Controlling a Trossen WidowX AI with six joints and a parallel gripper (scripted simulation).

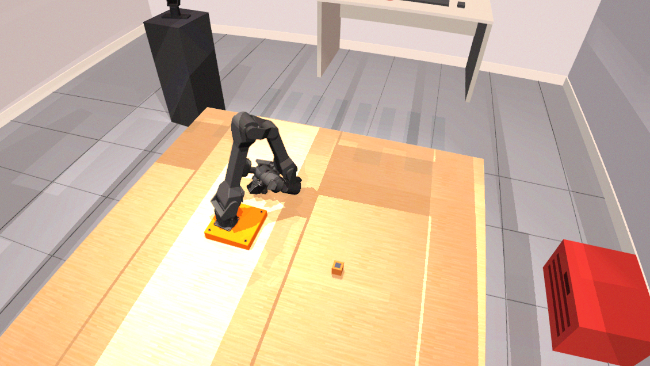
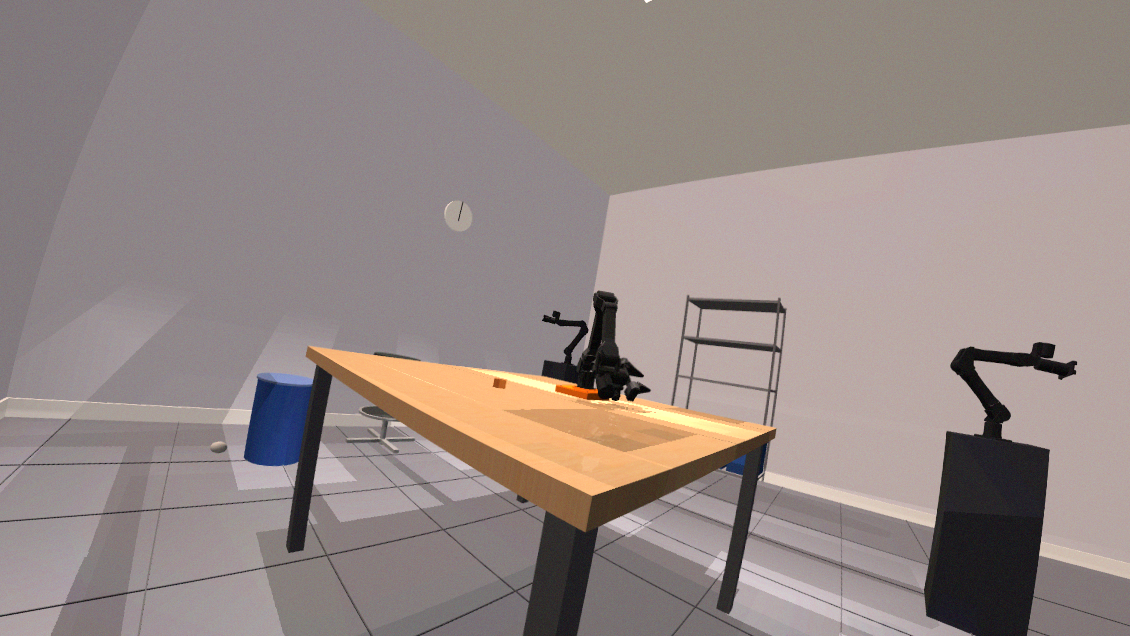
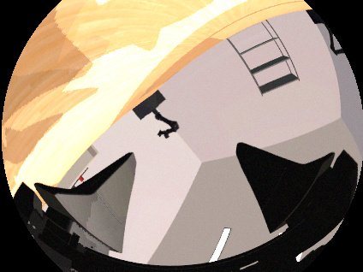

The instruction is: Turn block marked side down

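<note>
My gripper tip is 470 mm short of the block, 250 mm to the left of it and 70 mm above it.
</note>
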